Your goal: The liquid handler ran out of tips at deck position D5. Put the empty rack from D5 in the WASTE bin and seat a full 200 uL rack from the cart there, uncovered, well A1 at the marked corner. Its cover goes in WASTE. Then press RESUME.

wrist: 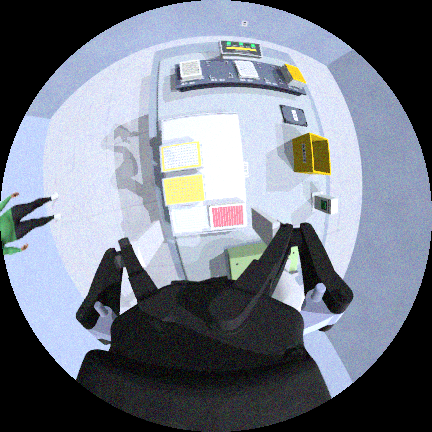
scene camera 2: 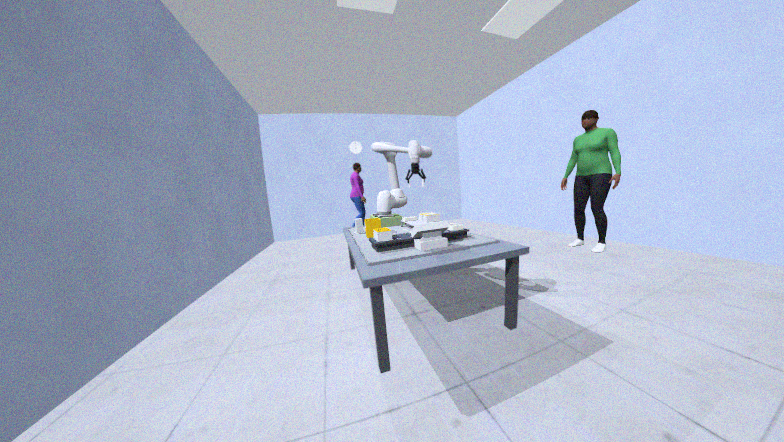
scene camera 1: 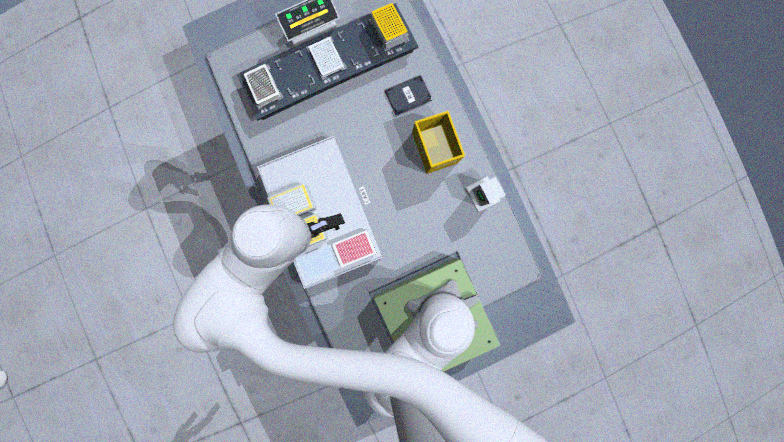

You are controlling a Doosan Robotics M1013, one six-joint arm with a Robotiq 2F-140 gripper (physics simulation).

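Frame: origin at the arm's base, x ahead, y left, z up, level; centimetres.
Seen in the pictures: gripper, between the fingertips: [wrist: 205, 224] [scene camera 2: 416, 187]; arm's base, origin of its link: [scene camera 2: 384, 215].
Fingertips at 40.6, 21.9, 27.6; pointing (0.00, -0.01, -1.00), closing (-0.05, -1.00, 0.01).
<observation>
Pixels of each thing's top centre, then the offset from my fingertips to it, as dx, dy, dz. "*": a spot on its surface instead. Level surfaces: height alone.
- cart, centre of its top: [scene camera 1: 318, 211] [wrist: 203, 170] [scene camera 2: 422, 220] +9.0, -0.7, -30.9
- yellow-rimmed rack with a pale top, centre of its top: [wrist: 179, 154] [scene camera 1: 289, 202] +15.0, +5.5, -24.4
- yellow rack, centre of its top: [wrist: 182, 189] [scene camera 1: 301, 233] +4.2, +6.5, -24.4
- red rack, centre of its top: [scene camera 1: 354, 248] [wrist: 227, 216] -7.8, -5.9, -28.3
- pale blue item, centre of its top: [scene camera 1: 317, 263] [wrist: 189, 218] -6.6, +7.5, -30.1
- yellow-topped rack, centre of its top: [scene camera 1: 389, 21] [wrist: 295, 72] [scene camera 2: 381, 229] +56.7, -52.1, -25.9
- yellow WASTE bin, centre of its top: [scene camera 1: 439, 138] [wrist: 321, 153] [scene camera 2: 372, 219] +11.4, -47.5, -24.0
- dark deck, height of its surface: dz -32.0
- status screen, a spot on its surface: [scene camera 1: 307, 19] [wrist: 240, 48] * +70.5, -27.1, -25.7
- dark labelled plate, centre of its top: [scene camera 1: 408, 93] [wrist: 295, 114] +33.2, -48.2, -36.1
- small white box with a green display, centre of its top: [scene camera 1: 492, 190] [wrist: 334, 205] [scene camera 2: 358, 218] -11.5, -55.3, -24.5
My gripper [scene camera 1: 326, 224] [scene camera 2: 415, 182] [wrist: 205, 224] is open and empty, high above the cart [scene camera 1: 307, 156] [wrist: 220, 142]. On the cart stand a yellow-rimmed rack with a pale top [scene camera 1: 290, 199] [wrist: 181, 156], a yellow rack [scene camera 1: 316, 238] [wrist: 184, 189] partly hidden by the arm in the first scene view, a red rack [scene camera 1: 354, 248] [wrist: 227, 216] and a pale blue item [scene camera 1: 318, 262] [wrist: 189, 219]. A yellow-topped rack [scene camera 1: 389, 23] [wrist: 295, 74] stands at D5, the deck's right end. The yellow WASTE bin [scene camera 1: 455, 136] [wrist: 302, 154] is upright. Whether any rack is covered is unclear.
The dark deck [scene camera 1: 293, 74] [wrist: 217, 75] also bears two pale racks, with a status screen [scene camera 1: 307, 19] [wrist: 240, 48] behind. A dark labelled plate [scene camera 1: 420, 90] [wrist: 287, 114] lies near the bin. A small white box with a green display [scene camera 1: 485, 193] [wrist: 326, 204] stands at the right.
</observation>
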